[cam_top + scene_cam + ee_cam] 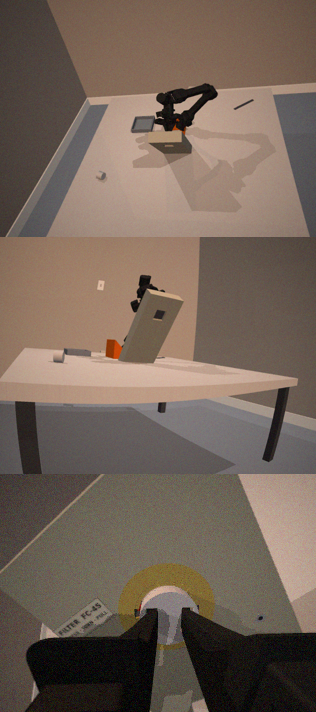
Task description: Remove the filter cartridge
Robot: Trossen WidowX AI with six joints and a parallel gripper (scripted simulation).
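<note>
Now: the service panel 30 mm behind my gripper tip and 90 mm below it. Also, from my gripper tip: blue-grey tray: 400 mm behind, 280 mm to the right, 270 mm below; round filter cartridge: 10 mm ahead, 10 mm below.
</note>
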